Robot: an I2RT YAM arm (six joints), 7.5 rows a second.
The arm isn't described. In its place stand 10 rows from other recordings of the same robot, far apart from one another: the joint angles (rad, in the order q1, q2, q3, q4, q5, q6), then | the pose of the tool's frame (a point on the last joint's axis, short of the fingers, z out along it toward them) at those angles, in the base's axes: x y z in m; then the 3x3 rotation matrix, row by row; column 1 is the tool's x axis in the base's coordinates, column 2 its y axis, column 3 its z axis.
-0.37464 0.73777 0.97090 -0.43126 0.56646 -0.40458 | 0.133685 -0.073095 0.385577; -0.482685 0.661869 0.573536; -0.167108 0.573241 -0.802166; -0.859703 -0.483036 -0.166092
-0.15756 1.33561 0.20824 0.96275 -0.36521 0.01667 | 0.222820 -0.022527 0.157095; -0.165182 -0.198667 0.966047; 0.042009 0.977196 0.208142; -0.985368 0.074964 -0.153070
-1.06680 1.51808 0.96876 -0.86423 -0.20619 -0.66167 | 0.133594 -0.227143 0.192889; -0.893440 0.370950 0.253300; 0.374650 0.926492 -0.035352; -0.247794 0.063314 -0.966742
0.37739 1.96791 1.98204 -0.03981 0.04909 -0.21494 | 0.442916 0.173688 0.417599; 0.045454 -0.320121 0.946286; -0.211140 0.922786 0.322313; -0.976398 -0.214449 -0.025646
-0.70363 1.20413 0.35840 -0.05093 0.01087 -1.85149 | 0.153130 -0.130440 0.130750; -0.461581 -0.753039 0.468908; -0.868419 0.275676 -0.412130; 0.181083 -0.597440 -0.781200
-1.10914 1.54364 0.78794 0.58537 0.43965 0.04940 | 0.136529 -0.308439 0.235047; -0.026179 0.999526 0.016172; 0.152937 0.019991 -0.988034; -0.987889 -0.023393 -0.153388
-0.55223 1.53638 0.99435 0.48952 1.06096 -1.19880 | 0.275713 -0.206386 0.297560; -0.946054 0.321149 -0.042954; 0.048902 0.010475 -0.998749; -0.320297 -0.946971 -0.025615
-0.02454 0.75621 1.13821 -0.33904 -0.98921 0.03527 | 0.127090 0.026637 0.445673; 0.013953 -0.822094 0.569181; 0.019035 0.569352 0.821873; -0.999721 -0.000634 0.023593
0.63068 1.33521 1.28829 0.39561 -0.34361 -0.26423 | 0.240845 0.190705 0.455387; 0.478150 -0.710720 0.515995; 0.044653 0.606419 0.793891; -0.877142 -0.356558 0.321695
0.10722 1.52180 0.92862 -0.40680 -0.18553 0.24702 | 0.300204 0.038917 0.198270; -0.861181 0.006492 0.508256; 0.149016 0.959208 0.240238; -0.485964 0.282627 -0.827020
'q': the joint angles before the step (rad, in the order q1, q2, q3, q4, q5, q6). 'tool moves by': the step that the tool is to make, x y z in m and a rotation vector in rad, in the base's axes. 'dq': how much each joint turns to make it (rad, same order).
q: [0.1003, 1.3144, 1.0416, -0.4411, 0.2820, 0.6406]
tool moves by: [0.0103, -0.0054, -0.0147, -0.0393, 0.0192, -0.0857]
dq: [-0.0125, 0.0534, -0.0106, 0.0342, 0.0794, 0.0220]
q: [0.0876, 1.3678, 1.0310, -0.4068, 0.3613, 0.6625]
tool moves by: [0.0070, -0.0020, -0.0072, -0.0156, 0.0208, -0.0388]
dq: [-0.0049, 0.0386, 0.0097, 0.0015, 0.0341, 0.0143]
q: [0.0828, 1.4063, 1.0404, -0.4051, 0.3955, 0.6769]
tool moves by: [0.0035, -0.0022, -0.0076, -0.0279, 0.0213, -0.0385]
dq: [-0.0035, 0.0260, -0.0024, 0.0021, 0.0432, 0.0068]
